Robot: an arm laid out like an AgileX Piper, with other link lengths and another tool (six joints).
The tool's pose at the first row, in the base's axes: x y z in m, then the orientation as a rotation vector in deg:
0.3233, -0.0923, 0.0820, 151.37, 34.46, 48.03
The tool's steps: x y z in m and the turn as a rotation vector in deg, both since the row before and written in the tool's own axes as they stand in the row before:
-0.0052, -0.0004, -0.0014, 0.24, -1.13, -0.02
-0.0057, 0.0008, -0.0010, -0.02, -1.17, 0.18
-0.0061, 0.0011, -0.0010, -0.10, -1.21, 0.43
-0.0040, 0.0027, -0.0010, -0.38, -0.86, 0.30
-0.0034, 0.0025, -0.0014, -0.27, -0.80, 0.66
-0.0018, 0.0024, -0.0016, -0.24, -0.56, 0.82
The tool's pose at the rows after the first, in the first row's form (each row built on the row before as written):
0.3185, -0.0942, 0.0805, 151.87, 34.34, 46.45
0.3139, -0.0974, 0.0790, 152.23, 33.80, 44.90
0.3090, -0.1010, 0.0775, 152.63, 32.88, 43.37
0.3061, -0.1050, 0.0777, 152.62, 32.07, 42.31
0.3034, -0.1084, 0.0784, 152.86, 30.87, 41.42
0.3018, -0.1110, 0.0799, 153.13, 29.54, 40.90

